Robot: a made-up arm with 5 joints.
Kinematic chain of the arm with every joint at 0, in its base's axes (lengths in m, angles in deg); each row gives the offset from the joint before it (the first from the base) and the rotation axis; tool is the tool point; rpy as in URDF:
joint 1: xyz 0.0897 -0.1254 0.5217 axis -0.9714 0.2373 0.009
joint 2: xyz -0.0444 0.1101 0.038 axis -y
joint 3: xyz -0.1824 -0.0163 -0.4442 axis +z
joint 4: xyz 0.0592 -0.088 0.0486 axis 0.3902 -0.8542 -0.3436
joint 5: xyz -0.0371 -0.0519 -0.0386 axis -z
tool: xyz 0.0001 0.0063 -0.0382 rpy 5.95 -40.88 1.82
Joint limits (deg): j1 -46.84..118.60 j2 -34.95..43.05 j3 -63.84..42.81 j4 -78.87..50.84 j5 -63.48..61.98
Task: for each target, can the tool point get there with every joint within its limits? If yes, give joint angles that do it. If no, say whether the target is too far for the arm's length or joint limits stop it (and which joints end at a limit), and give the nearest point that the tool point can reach.
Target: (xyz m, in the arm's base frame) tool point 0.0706 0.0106 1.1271
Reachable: no: joint limits stop it (at a limit: joint 1, joint 4, joint 5) | nearest point -0.1931 -0.2497 0.7932 | short by 0.499 m
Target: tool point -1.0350 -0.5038 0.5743
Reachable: no: too far | nearest point -0.4699 -0.2800 0.5457 | short by 0.608 m
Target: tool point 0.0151 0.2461 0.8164
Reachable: no: joint limits stop it (at a limit: joint 1, joint 2, joint 4, joint 5) | nearest point -0.3005 -0.0771 0.7564 | short by 0.456 m
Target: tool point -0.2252 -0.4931 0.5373
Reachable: yes | joints 77.02 3.04 -16.40 -27.08 -16.57
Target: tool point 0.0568 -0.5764 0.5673
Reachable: yes | joints 92.50 31.38 -1.31 -2.19 29.24
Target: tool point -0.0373 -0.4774 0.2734
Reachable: yes | joints 46.58 21.32 -5.18 -30.42 51.95
